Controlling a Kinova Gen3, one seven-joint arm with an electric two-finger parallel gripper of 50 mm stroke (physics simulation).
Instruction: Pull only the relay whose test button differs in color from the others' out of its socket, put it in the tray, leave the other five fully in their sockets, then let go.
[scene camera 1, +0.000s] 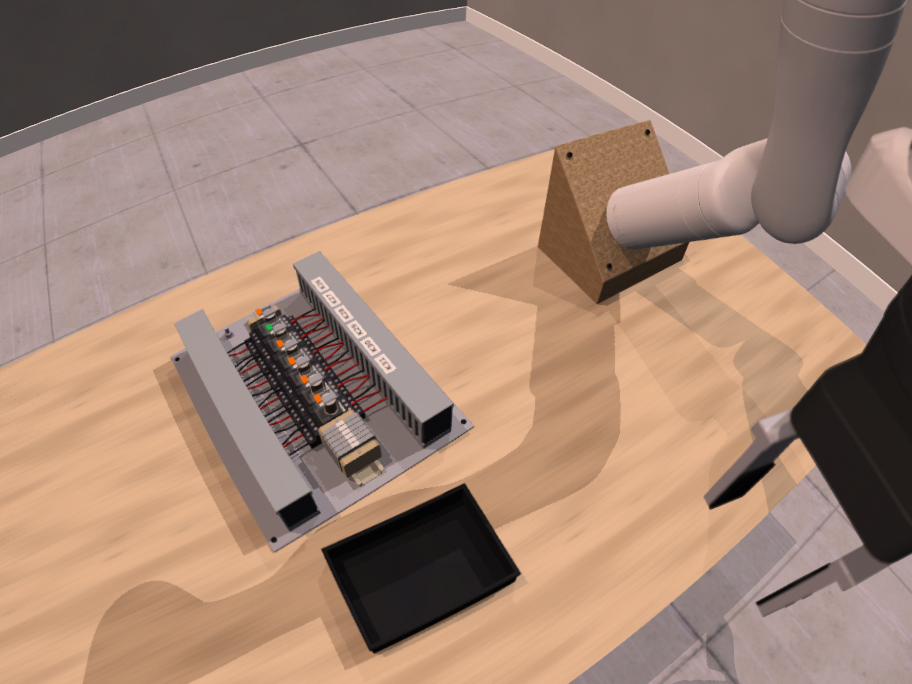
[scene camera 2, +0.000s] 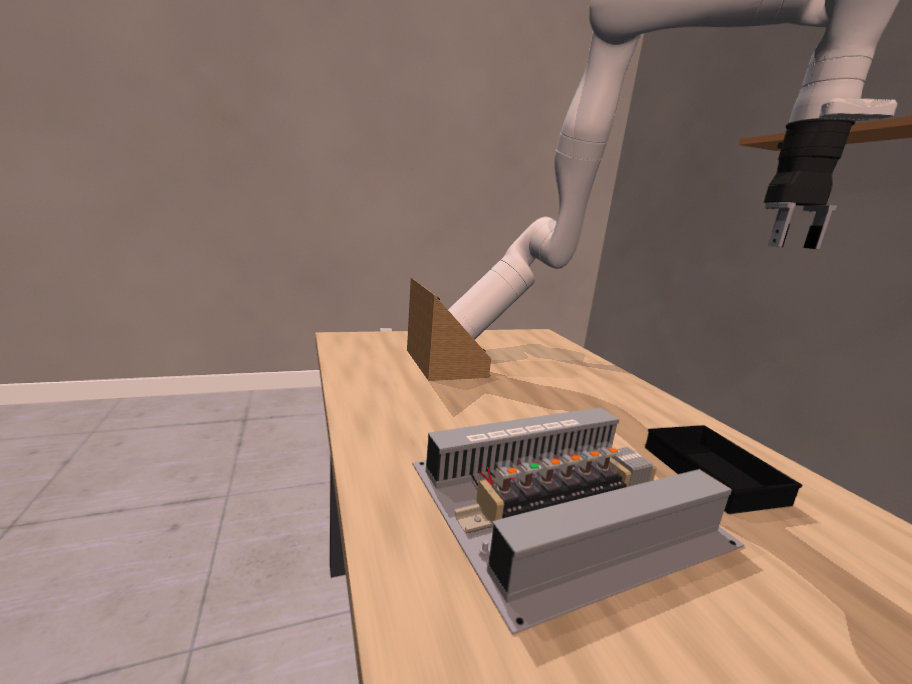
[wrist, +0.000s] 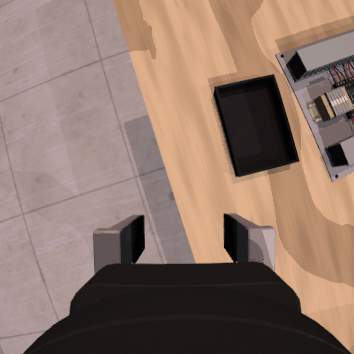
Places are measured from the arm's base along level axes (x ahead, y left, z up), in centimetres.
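Pixels of known places: gripper, fingertip midpoint: (scene camera 1: 749, 547) (scene camera 2: 793, 247) (wrist: 183, 231); arm's base, link origin: (scene camera 1: 630, 218) (scene camera 2: 459, 326).
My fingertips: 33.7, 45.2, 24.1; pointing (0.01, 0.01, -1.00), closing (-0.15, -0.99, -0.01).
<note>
For each thing: its middle in the pictures, then the offset to it from my fingertips, as dx, dy, dz.
- relay with a green test button, body centre: (scene camera 1: 278, 335) (scene camera 2: 528, 477) +17.0, -46.8, -28.6
- black tray, body centre: (scene camera 1: 420, 568) (scene camera 2: 714, 464) (wrist: 254, 125) +11.5, -14.7, -31.6
The relay with a green test button (scene camera 1: 270, 328) (scene camera 2: 534, 466) stands second from the far end of the row in scene camera 1, among relays with orange buttons (scene camera 1: 304, 379) (scene camera 2: 575, 457). All the relays appear seated in their black sockets, at similar height. The black tray (scene camera 1: 412, 581) (scene camera 2: 766, 497) (wrist: 255, 130) lies on the table beside the panel and is empty. My gripper (scene camera 1: 736, 557) (scene camera 2: 794, 245) (wrist: 183, 231) is open and empty, high above the table's edge on the tray's side, away from the relays. The relays are outside the wrist view.
Grey wire ducts (scene camera 1: 375, 346) (scene camera 1: 243, 412) (scene camera 2: 611, 519) flank the relay row, with red and black wires between. Terminal blocks (scene camera 1: 349, 441) (wrist: 340, 101) stand at the row's end nearest the tray. A brown wedge block (scene camera 1: 573, 220) (scene camera 2: 453, 346) carries the arm's base.
</note>
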